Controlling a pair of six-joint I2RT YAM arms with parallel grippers.
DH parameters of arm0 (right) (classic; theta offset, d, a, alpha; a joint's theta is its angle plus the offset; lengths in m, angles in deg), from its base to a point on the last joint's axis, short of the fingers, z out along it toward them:
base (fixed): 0 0 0 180
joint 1: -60.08 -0.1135 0.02 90
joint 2: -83.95 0 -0.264 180
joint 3: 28.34 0 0.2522 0
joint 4: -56.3 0 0.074 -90
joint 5: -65.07 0 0 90
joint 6: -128.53 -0.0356 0 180
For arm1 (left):
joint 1: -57.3 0.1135 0.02 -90
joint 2: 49.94 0 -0.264 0
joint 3: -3.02 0 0.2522 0
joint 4: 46.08 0 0.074 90
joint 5: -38.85 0 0 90
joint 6: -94.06 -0.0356 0 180
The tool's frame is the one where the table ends.
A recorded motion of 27 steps. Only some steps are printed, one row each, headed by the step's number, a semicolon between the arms.
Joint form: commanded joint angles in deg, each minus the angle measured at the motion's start. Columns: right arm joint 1, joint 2, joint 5, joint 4, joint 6, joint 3; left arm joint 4, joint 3, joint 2, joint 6, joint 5, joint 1.
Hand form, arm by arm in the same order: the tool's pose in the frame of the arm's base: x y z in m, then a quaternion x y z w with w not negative. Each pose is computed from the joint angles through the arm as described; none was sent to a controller.
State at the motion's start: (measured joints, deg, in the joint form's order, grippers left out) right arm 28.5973 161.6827 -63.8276 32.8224 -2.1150 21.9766; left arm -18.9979 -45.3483 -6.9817 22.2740 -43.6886 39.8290
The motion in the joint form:
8: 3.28 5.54 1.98 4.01 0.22 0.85; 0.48 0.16 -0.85 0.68 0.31 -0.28
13: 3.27 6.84 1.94 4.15 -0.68 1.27; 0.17 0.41 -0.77 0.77 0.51 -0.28
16: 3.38 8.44 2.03 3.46 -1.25 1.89; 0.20 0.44 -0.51 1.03 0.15 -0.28
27: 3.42 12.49 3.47 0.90 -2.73 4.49; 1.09 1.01 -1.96 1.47 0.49 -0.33
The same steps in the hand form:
8: 0.2449 0.1070 0.1614 0.19896 0.87954 -0.07098 0.42637; 0.1697 -0.0493 0.2773 -0.04638 0.82408 -0.12344 0.55091
13: 0.2473 0.1084 0.1579 0.20419 0.88005 -0.07172 0.42270; 0.1701 -0.0493 0.2761 -0.04800 0.82403 -0.12244 0.55107
16: 0.2498 0.1092 0.1531 0.20538 0.88395 -0.07812 0.41273; 0.1707 -0.0497 0.2752 -0.04797 0.82569 -0.12535 0.54793
27: 0.2578 0.1141 0.1440 0.20513 0.89633 -0.08414 0.38397; 0.1661 -0.0481 0.2740 -0.05243 0.82538 -0.12531 0.54800

